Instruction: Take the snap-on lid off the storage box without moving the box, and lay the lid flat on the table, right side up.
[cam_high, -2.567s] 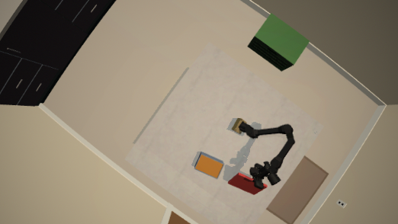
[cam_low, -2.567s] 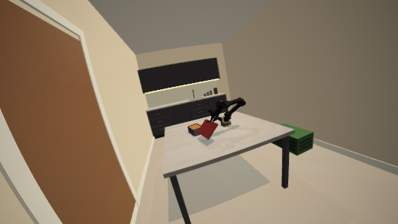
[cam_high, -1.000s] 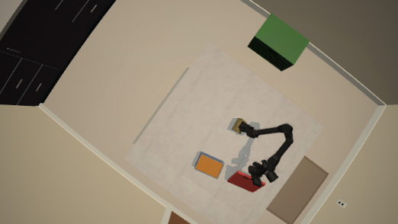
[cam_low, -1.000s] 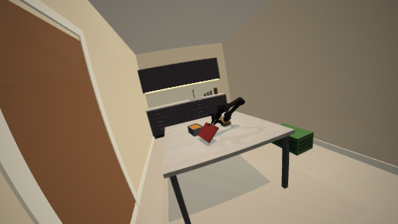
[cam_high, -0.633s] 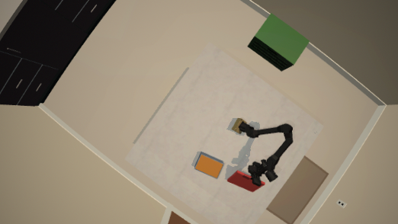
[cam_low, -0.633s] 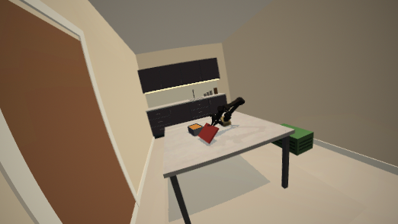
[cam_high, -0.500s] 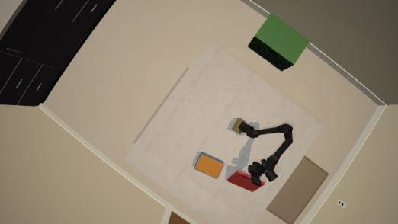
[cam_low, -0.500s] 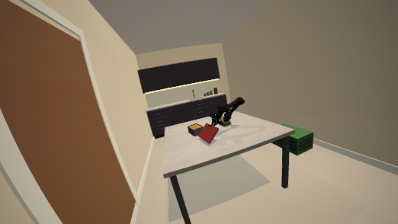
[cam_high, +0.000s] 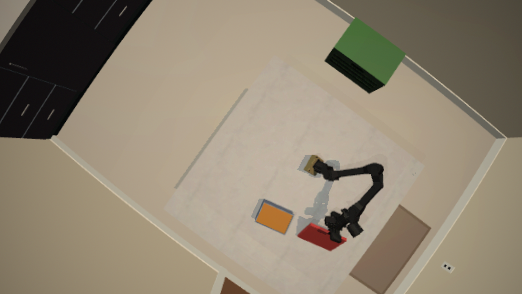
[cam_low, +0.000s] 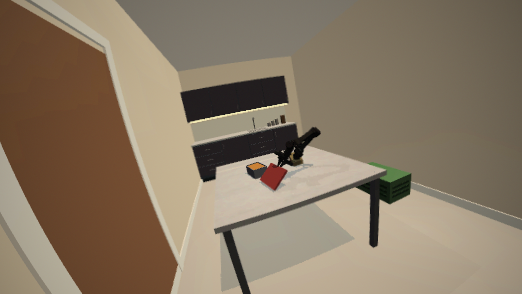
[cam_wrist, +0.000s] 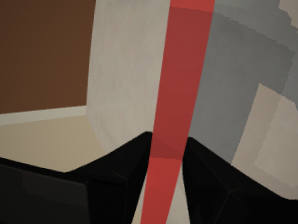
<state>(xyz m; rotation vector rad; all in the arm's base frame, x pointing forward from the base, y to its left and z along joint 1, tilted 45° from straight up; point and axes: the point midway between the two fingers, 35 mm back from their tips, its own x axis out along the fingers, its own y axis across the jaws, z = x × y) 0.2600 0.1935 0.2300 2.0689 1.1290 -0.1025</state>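
Right now the red lid is 60 mm ahead of my gripper tip, 50 mm below it and 20 mm to the left of it. The rest, counted from my gripper tip: storage box 300 mm to the right, 150 mm ahead, 80 mm below.
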